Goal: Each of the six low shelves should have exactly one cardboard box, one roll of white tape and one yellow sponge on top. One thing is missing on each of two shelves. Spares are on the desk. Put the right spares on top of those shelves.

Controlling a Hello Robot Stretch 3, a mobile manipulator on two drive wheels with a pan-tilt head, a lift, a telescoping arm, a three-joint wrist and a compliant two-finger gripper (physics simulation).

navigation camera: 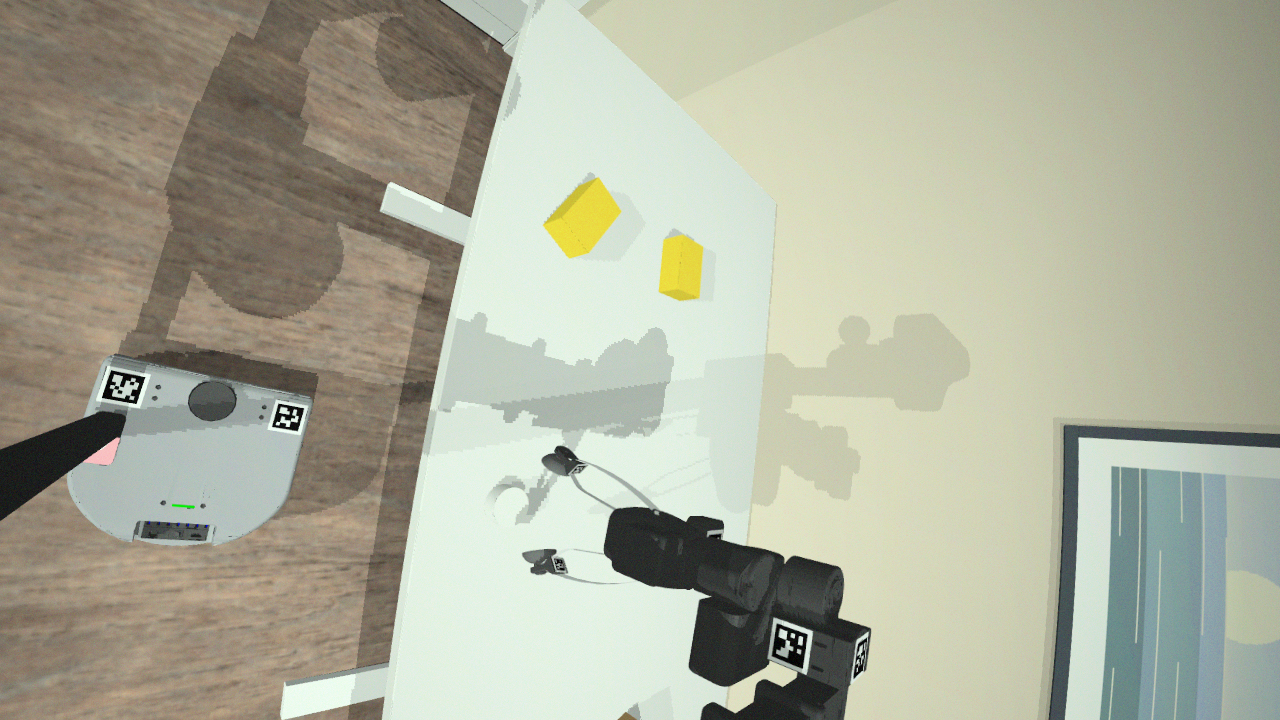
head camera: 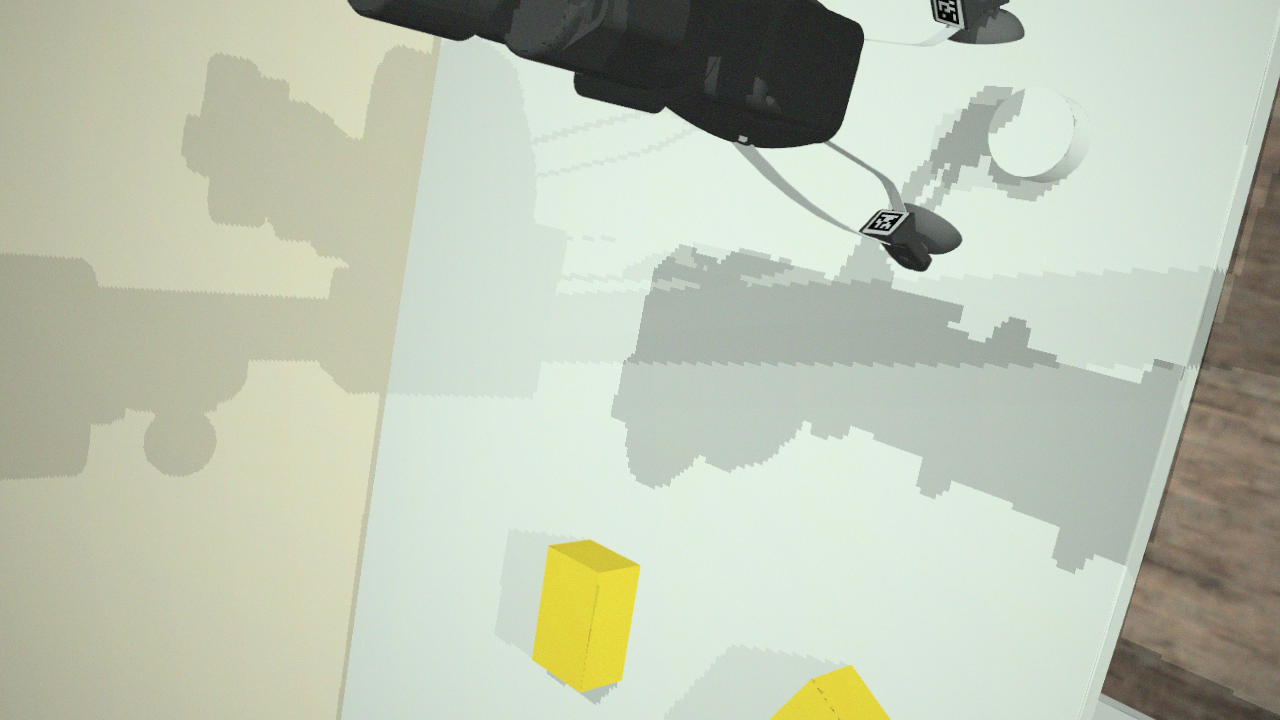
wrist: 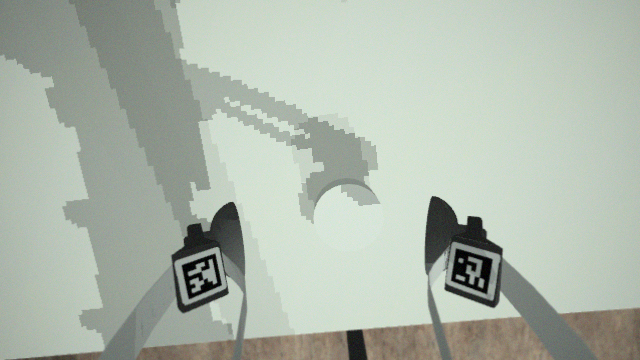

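Observation:
A roll of white tape lies flat on the white desk. My gripper is open and empty above the desk. In the wrist view the tape shows between the two fingertips, below them, a little right of the middle. One yellow sponge stands nearer the wall. A second yellow sponge lies tilted nearer the desk's front; the head view cuts it off. The low shelves cannot be made out.
My base stands on the wooden floor beside the desk's front edge. A beige wall runs along the back, with a framed picture. A small brown corner shows at the bottom of the navigation view. The arm's shadow crosses the desk.

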